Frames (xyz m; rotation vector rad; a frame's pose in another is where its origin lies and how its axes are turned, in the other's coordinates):
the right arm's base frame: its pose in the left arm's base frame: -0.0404 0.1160 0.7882 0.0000 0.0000 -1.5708
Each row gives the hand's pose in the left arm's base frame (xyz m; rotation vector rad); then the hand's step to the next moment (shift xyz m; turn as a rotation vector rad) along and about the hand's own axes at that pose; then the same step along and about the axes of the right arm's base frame.
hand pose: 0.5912 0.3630 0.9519 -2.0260 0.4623 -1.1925
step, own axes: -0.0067 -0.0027 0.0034 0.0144 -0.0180 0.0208
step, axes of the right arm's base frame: -0.0074 -0.0006 -0.0031 -0.0116 0.0242 0.0156
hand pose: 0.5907 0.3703 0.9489 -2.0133 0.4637 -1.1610
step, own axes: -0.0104 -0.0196 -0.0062 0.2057 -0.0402 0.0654
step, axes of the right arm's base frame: -0.0166 -0.0118 0.0107 0.0748 0.1608 0.1294
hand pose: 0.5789 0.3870 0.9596 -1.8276 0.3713 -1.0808
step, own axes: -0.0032 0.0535 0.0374 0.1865 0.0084 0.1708
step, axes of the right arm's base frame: 0.0036 0.0385 -0.0527 0.0266 0.2440 0.0616
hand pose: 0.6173 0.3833 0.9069 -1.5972 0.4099 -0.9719
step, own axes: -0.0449 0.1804 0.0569 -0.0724 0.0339 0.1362
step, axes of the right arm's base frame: -0.0190 0.0602 -0.1839 -0.1298 0.0697 -0.0569
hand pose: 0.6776 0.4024 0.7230 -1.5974 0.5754 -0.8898
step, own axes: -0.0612 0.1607 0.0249 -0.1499 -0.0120 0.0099
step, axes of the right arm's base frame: -0.0270 0.0001 -0.1716 -0.1242 -0.0819 -0.0242
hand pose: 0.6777 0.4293 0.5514 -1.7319 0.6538 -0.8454
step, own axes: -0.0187 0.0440 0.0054 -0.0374 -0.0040 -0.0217
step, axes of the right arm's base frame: -0.0043 -0.0080 -0.0473 -0.0176 -0.0397 -0.0003
